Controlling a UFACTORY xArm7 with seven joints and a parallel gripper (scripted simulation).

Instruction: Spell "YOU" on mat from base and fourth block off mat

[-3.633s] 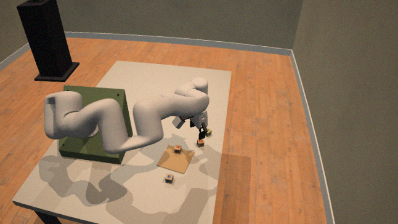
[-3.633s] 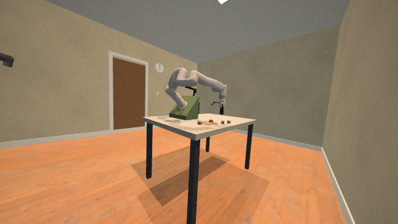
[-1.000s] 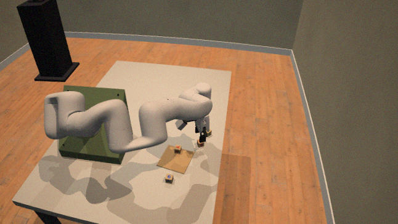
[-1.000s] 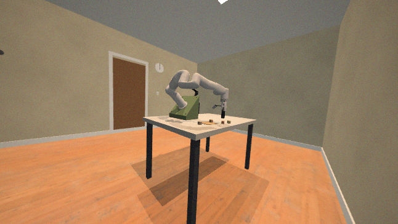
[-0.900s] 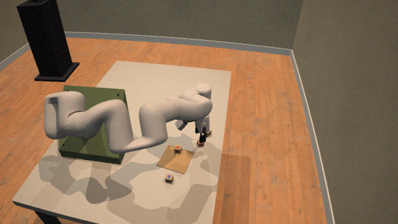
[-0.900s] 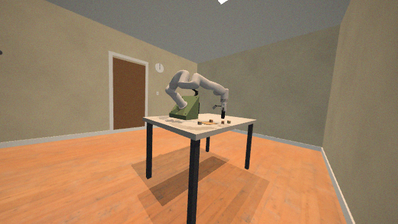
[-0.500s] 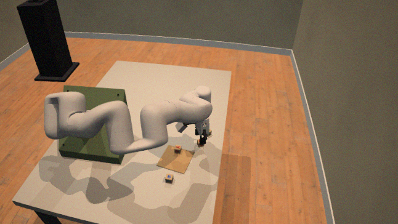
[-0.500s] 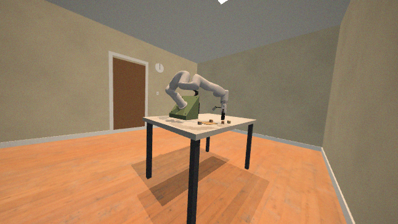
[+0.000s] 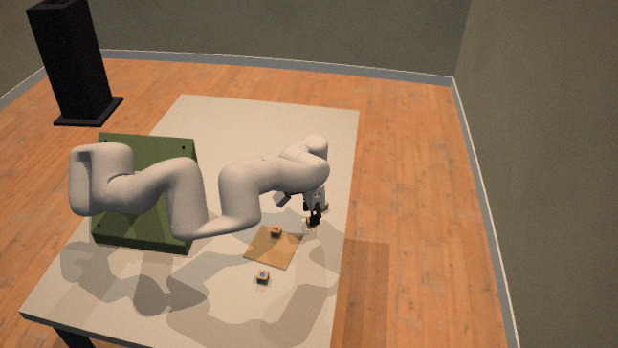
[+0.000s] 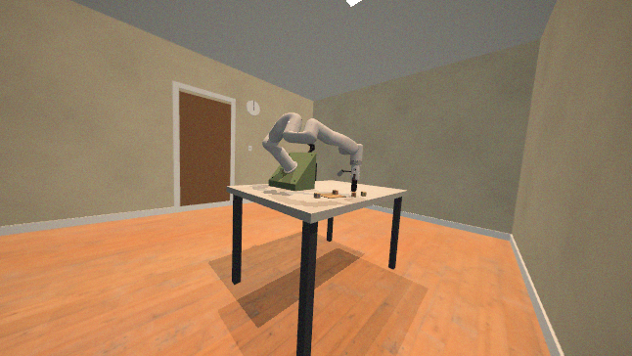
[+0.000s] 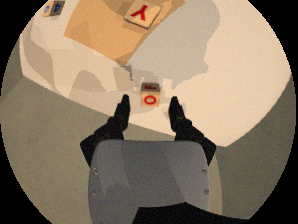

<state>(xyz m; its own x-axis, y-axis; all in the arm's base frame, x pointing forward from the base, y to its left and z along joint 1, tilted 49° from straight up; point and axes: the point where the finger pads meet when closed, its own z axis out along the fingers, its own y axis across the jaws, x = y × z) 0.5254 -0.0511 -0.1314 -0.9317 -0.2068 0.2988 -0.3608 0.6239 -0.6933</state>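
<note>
My gripper is now 4 cm above the red block. Round my hand: tan mat: 11 cm behind, 10 cm to the right, 5 cm below.
</note>
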